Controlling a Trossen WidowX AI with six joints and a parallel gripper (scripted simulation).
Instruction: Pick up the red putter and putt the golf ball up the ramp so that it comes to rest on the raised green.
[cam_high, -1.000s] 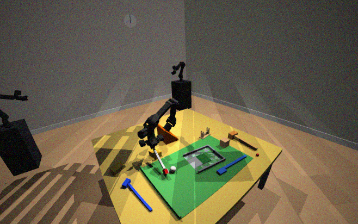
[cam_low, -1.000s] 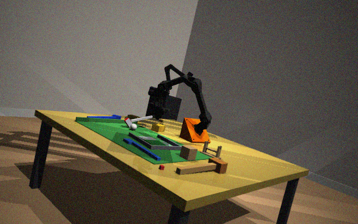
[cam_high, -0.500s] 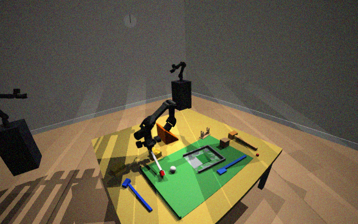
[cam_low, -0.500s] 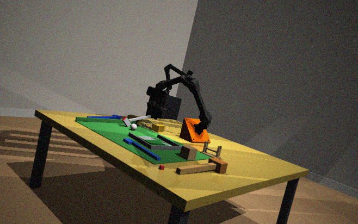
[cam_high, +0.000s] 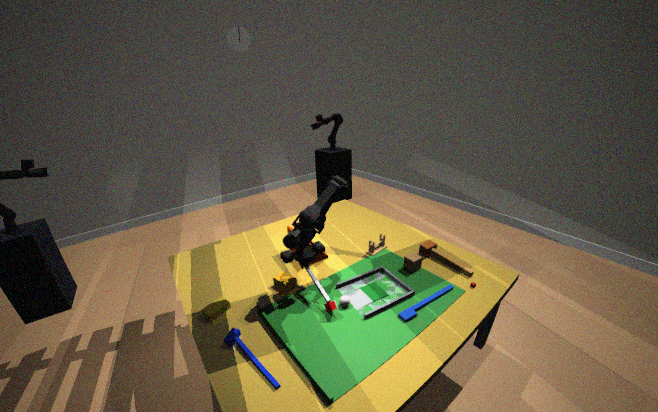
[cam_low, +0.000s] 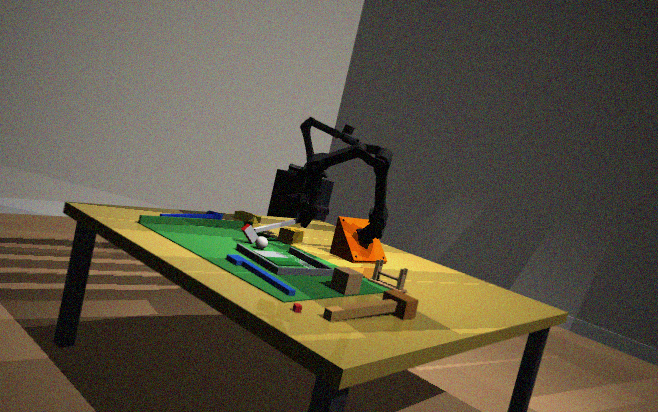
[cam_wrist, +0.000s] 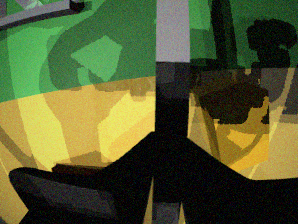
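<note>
Right now the red putter is 120 mm ahead of my gripper tip, 10 mm to the right of it and 10 mm below it. From my gripper tip the other things lie so: green mat 270 mm ahead, 110 mm to the left, 80 mm below; white golf ball 230 mm ahead, 50 mm to the left, 50 mm below; wooden cube 240 mm ahead, 450 mm to the left, 40 mm below.
</note>
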